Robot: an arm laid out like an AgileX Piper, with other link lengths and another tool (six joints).
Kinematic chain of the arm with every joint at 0, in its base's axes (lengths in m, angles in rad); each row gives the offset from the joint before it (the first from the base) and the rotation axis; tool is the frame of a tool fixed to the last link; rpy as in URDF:
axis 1: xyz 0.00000 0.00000 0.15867 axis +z
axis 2: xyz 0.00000 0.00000 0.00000 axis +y
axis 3: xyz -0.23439 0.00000 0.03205 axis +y
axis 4: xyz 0.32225 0.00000 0.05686 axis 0.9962 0 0.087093
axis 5: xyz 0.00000 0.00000 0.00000 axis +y
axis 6: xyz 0.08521 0.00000 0.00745 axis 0.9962 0 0.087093
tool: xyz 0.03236 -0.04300 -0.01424 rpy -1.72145 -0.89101 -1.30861
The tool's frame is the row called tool.
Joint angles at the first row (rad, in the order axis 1, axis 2, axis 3, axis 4, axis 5, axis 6):
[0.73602 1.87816 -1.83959 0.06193 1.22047 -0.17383]
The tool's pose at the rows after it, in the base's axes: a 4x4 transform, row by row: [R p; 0 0 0 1], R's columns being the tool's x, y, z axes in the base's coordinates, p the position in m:
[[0.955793 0.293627 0.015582 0.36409], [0.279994 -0.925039 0.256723 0.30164], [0.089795 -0.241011 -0.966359 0.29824], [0 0 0 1]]
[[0.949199 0.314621 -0.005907 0.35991], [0.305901 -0.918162 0.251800 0.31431], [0.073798 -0.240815 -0.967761 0.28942], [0 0 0 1]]
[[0.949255 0.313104 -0.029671 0.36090], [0.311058 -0.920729 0.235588 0.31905], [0.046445 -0.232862 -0.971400 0.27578], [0 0 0 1]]
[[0.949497 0.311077 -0.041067 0.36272], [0.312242 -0.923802 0.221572 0.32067], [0.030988 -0.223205 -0.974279 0.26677], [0 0 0 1]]
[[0.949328 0.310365 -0.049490 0.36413], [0.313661 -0.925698 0.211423 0.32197], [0.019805 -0.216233 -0.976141 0.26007], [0 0 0 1]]
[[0.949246 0.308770 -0.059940 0.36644], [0.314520 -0.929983 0.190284 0.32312], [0.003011 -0.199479 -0.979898 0.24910], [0 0 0 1]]
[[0.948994 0.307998 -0.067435 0.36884], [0.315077 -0.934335 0.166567 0.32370], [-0.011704 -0.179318 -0.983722 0.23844], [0 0 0 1]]
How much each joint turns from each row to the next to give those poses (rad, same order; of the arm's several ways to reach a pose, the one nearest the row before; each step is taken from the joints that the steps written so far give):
[0.03612 0.04065 -0.03886 0.00324 -0.00100 -0.00510]
[0.02321 0.02899 -0.01433 0.00836 0.00002 -0.00348]
[0.00419 0.03049 -0.00325 0.00513 0.00102 -0.00001]
[0.00001 0.02003 -0.00161 -0.00150 -0.00001 -0.00069]
[0.00000 0.01567 -0.00233 -0.00081 0.00002 -0.00127]
[0.00000 0.02395 -0.00111 -0.00736 0.00000 -0.00039]
[0.00000 0.02328 -0.00075 -0.01144 0.00000 0.00000]

